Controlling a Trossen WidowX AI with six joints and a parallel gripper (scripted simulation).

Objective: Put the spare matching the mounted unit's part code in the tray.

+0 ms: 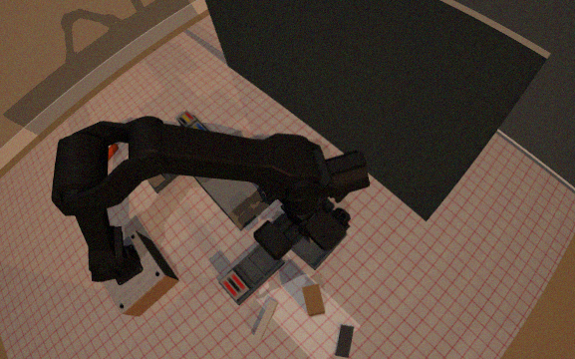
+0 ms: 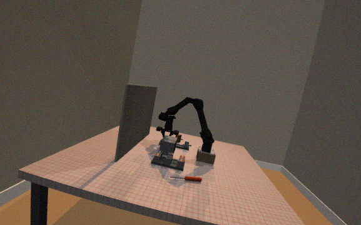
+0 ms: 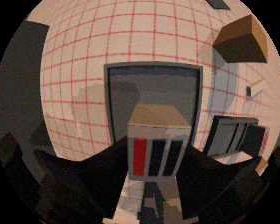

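Now: the dark spare 1 cm to the right of my gripper tip and 2 cm above it. The rest, counted from my gripper tip: grey mounted unit: 8 cm behind, 18 cm to the left, 2 cm above; then brown block: 7 cm behind, 13 cm to the right, 1 cm above; then flat dark grey tray: 2 cm below.
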